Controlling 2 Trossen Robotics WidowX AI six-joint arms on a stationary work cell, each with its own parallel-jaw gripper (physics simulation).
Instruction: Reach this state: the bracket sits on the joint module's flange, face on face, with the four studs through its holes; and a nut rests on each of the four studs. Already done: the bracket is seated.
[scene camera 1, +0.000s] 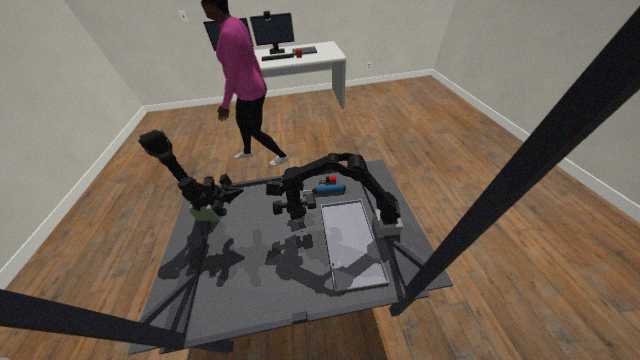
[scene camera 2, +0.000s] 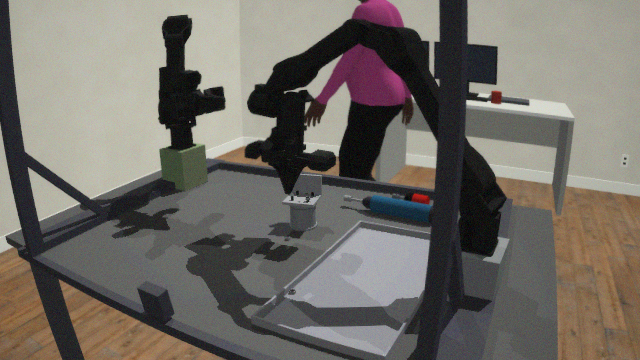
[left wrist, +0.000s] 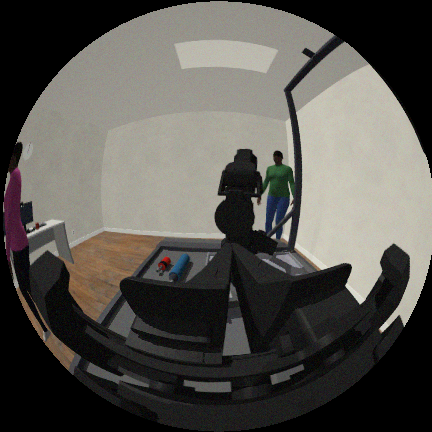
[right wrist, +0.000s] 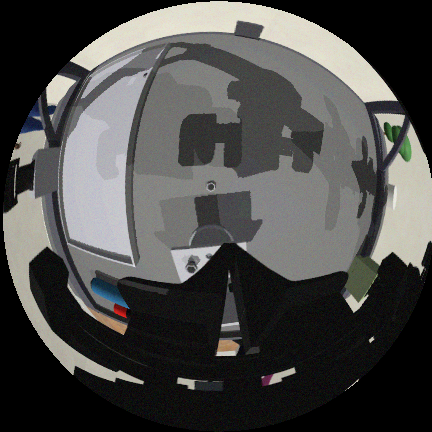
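Pixels of known places: left gripper, fingertip midpoint: (scene camera 1: 243, 189) (scene camera 2: 224, 100) (left wrist: 229, 248); right gripper, fingertip midpoint: (scene camera 2: 288, 193) (right wrist: 228, 248); left arm's base, origin of the base link: (scene camera 2: 182, 146) (right wrist: 371, 285); right arm's base, origin of the base link: (scene camera 1: 388, 217) (scene camera 2: 477, 245).
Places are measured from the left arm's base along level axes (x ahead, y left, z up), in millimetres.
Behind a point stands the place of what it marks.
The grey bracket (scene camera 2: 312, 185) @[x 476, y -51, z -27 mm] sits on the joint module (scene camera 2: 303, 217) @[x 485, y -106, z -83 mm], its flat plate under several studs. In the right wrist view a nut (right wrist: 191, 266) @[x 490, y -99, z -39 mm] appears to sit on one stud; fingers hide part of the plate. A loose nut (right wrist: 211, 186) @[x 478, y -163, z -109 mm] (scene camera 2: 287, 239) @[x 482, y -168, z -111 mm] lies on the table beside the module. Another nut (scene camera 2: 292, 291) @[x 609, y -347, z -106 mm] (right wrist: 145, 75) @[x 606, y -340, z -105 mm] (scene camera 1: 333, 264) @[x 609, y -347, z -105 mm] lies in the tray near its rim. My right gripper (scene camera 2: 288, 192) @[x 463, y -130, z -24 mm] (right wrist: 228, 248) @[x 463, y -130, z -24 mm] is shut and empty, its tips pointing down close above the bracket plate. My left gripper (scene camera 1: 242, 191) @[x 271, y -101, z 164 mm] (left wrist: 229, 248) @[x 271, y -101, z 164 mm] is shut and empty, raised far from the bracket.
The shallow tray (scene camera 2: 307, 270) @[x 599, y -279, z -100 mm] (right wrist: 131, 175) @[x 590, y -170, z -112 mm] lies beside the module, toward the right arm's base. A blue tool (scene camera 1: 330, 189) @[x 650, y 51, z -80 mm] (scene camera 2: 400, 208) @[x 653, y 48, z -86 mm] (left wrist: 180, 266) @[x 620, y 55, z -77 mm] and a red tool (scene camera 1: 331, 179) @[x 666, y 130, z -85 mm] (scene camera 2: 420, 198) @[x 676, y 130, z -84 mm] (left wrist: 164, 264) @[x 640, y 130, z -90 mm] lie near the table's far edge. Dark frame posts stand at the table's sides.
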